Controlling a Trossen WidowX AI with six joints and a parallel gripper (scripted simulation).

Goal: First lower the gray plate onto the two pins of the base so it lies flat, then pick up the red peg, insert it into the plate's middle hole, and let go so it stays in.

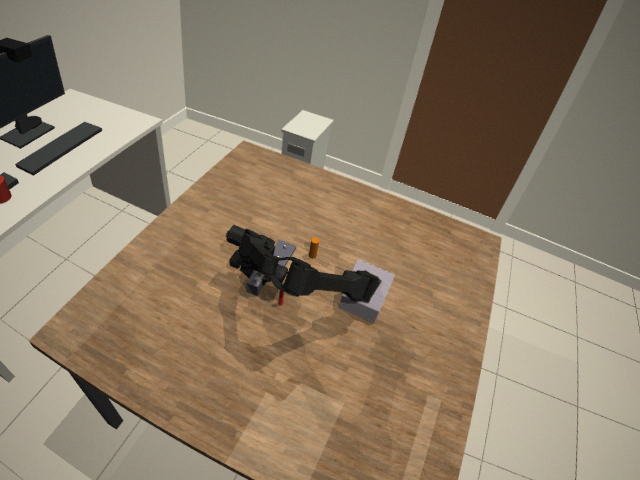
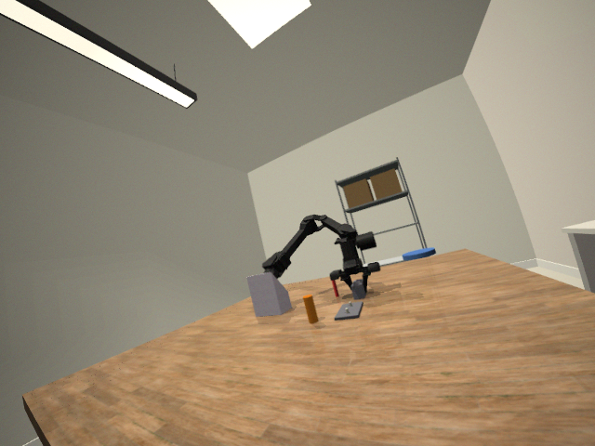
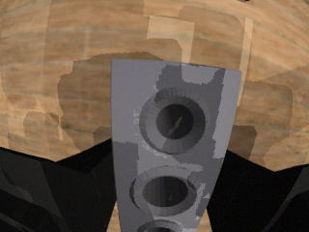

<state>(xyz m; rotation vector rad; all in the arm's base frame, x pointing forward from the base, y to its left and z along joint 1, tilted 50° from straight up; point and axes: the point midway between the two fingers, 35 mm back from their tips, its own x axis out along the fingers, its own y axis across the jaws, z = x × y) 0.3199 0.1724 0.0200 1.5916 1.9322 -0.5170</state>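
Now: the dark base 1 cm ahead of my gripper tip and 16 cm to the right of it. From my gripper tip the other things lie so: orange cylinder 8 cm behind, 23 cm to the right, 3 cm above; gray plate 3 cm above; red peg 11 cm behind, 2 cm to the left, 3 cm above.
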